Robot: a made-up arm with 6 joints. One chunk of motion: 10 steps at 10 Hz.
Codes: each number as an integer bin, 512 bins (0 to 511) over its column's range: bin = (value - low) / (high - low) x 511, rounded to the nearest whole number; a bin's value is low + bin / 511 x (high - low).
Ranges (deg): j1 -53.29..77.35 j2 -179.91..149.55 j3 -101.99..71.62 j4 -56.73..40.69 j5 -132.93..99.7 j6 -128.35..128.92
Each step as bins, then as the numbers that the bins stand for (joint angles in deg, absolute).
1 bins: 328 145 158 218 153 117
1 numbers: 30.57 -86.42 -48.31 -15.17 -63.28 -69.44
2 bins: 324 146 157 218 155 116
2 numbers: 29.54 -85.78 -48.65 -15.17 -62.37 -69.95
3 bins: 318 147 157 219 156 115
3 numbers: 28.01 -85.13 -48.65 -14.98 -61.91 -70.45
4 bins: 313 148 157 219 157 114
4 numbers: 26.73 -84.49 -48.65 -14.98 -61.46 -70.96
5 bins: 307 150 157 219 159 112
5 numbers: 25.20 -83.20 -48.65 -14.98 -60.55 -71.96
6 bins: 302 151 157 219 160 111
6 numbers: 23.92 -82.55 -48.65 -14.98 -60.09 -72.47
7 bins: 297 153 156 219 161 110
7 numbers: 22.64 -81.27 -48.99 -14.98 -59.64 -72.97
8 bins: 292 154 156 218 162 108
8 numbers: 21.36 -80.62 -48.99 -15.17 -59.18 -73.98
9 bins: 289 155 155 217 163 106
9 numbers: 20.59 -79.98 -49.33 -15.36 -58.73 -74.98
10 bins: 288 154 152 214 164 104
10 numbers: 20.34 -80.62 -50.35 -15.93 -58.27 -75.99
